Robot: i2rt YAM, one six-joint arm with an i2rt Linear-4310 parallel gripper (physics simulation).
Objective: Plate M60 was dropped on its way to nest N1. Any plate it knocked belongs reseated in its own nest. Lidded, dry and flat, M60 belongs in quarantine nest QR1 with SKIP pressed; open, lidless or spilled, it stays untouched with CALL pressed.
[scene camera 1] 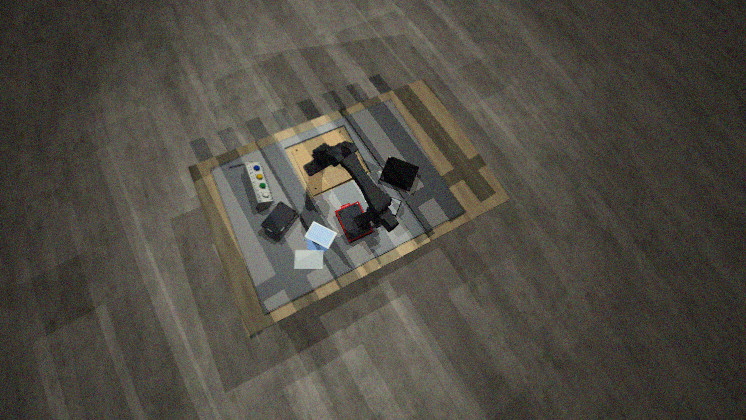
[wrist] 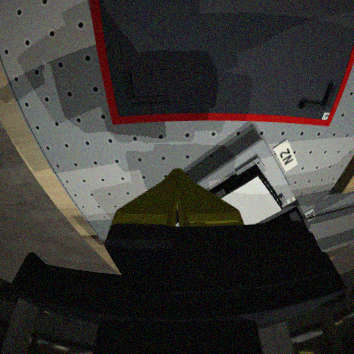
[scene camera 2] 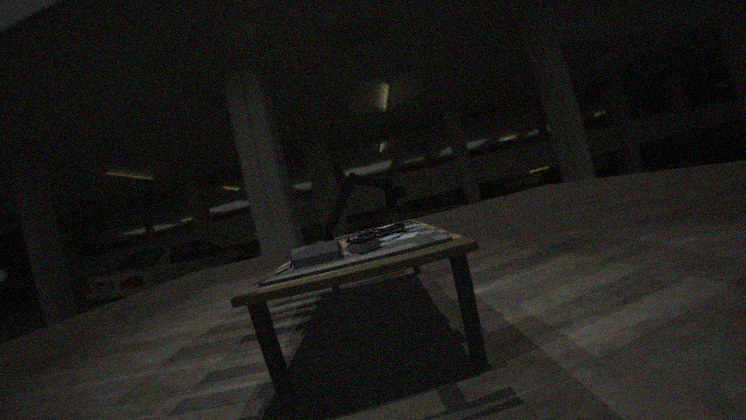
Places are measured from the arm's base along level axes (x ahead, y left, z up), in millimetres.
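Pixels of known places: gripper, fingertip midpoint: (wrist: 176, 174) (scene camera 2: 395, 223); arm's base, link origin: (scene camera 1: 323, 162).
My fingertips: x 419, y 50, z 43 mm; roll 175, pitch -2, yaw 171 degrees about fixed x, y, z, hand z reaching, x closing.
Observation:
For each thing: its middle in the pictures, then the offset to it from my fingertips. "pt": a spot on its surface instead.
- grey nest, body centre: (wrist: 221, 205) (scene camera 1: 386, 205) 43 mm back, 86 mm left, 29 mm down
- label N2, surface spot: (wrist: 285, 155) pt 122 mm back, 30 mm left, 41 mm down
- black frame with a pale surface, body centre: (wrist: 223, 215) (scene camera 1: 386, 204) 43 mm back, 86 mm left, 14 mm down
- button box, surface spot: (scene camera 1: 260, 184) pt 436 mm back, 372 mm right, 31 mm up
- dark box, surface spot: (scene camera 1: 280, 220) pt 237 mm back, 379 mm right, 12 mm up
- black block, body centre: (scene camera 1: 399, 173) (scene camera 2: 370, 228) 143 mm back, 237 mm left, 11 mm down
My gripper (wrist: 176, 174) is shut with nothing between its yellow fingertips. In scene camera 1 the arm's end is over the right part of a red-rimmed dark area (scene camera 1: 342, 225) (wrist: 215, 117). In the wrist view the fingertips show beside a grey nest (wrist: 270, 162) by a label N2 (wrist: 285, 155). A black frame with a pale surface (wrist: 255, 200) inside it lies in that nest, partly hidden by the gripper. Whether this is a seated plate, I cannot tell. No plate can be read as M60. The button box (scene camera 1: 259, 182) has blue, yellow, green and white buttons.
A dark box (scene camera 1: 280, 220) stands near the button box. Two pale rectangles (scene camera 1: 320, 234) (scene camera 1: 308, 259) lie left of the red-rimmed area. A black block (scene camera 1: 399, 173) stands right of the arm. The wooden table edge (wrist: 62, 195) shows at left in the wrist view.

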